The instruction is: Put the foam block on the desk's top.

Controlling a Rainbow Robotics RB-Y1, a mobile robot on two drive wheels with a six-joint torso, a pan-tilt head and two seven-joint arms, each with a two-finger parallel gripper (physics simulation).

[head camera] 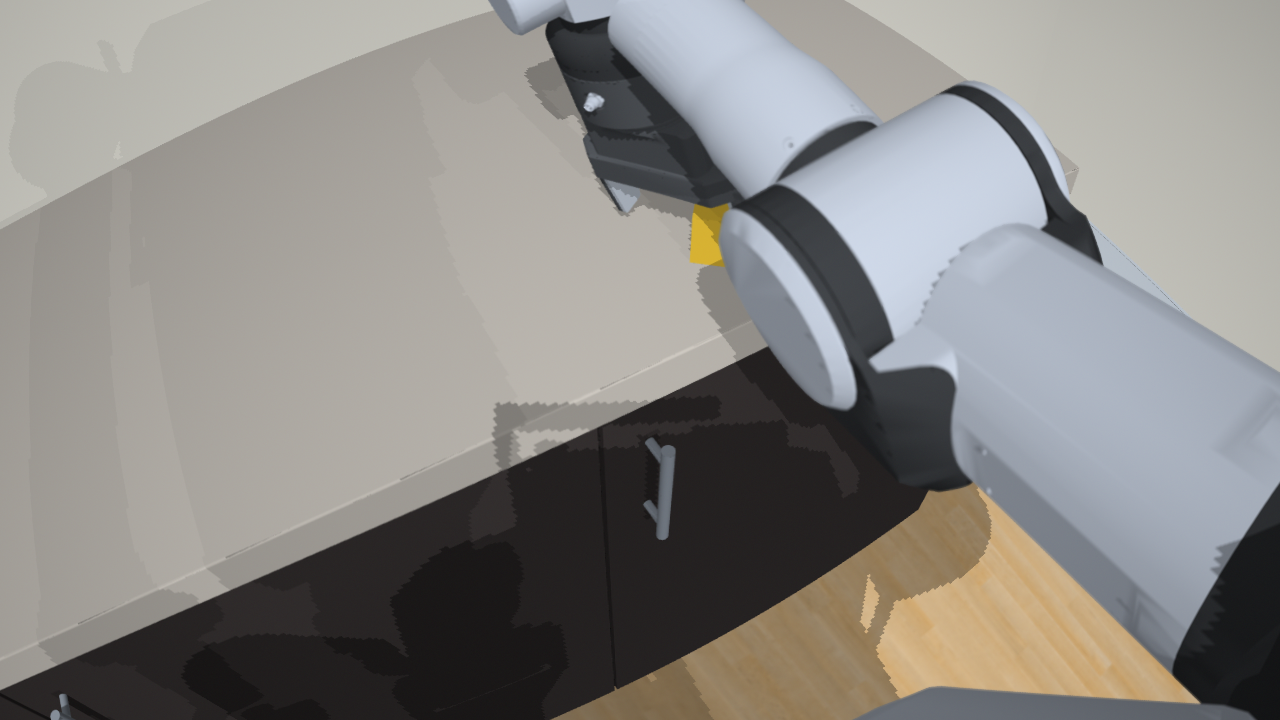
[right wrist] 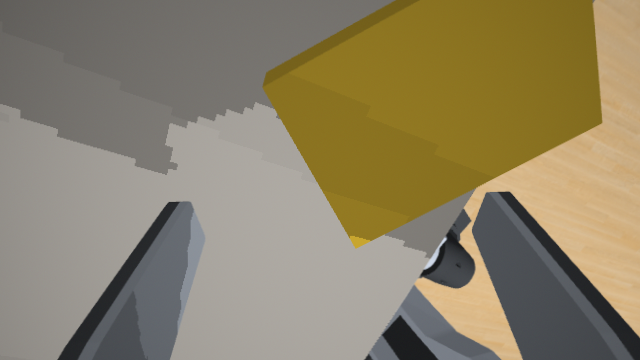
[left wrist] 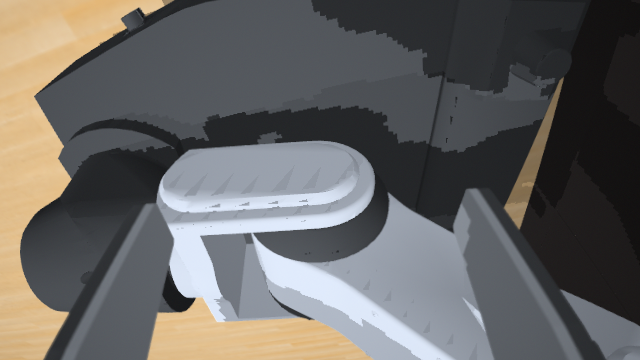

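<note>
A yellow foam block shows at the desk's top, near the front edge and partly behind the right arm in the head view. In the right wrist view it fills much of the upper right, and its near corner shows between the fingertips in the picture. Its underside is hidden, so its contact with the desk cannot be seen. My right gripper is open and empty, close over the block; one finger is hidden in the head view. My left gripper is open and empty, away from the desk's top.
The desk's dark front has a bar handle below the edge. The right arm crosses the desk's right part in the head view. Wooden floor lies beyond the edge. White and dark robot parts lie beyond the left fingers.
</note>
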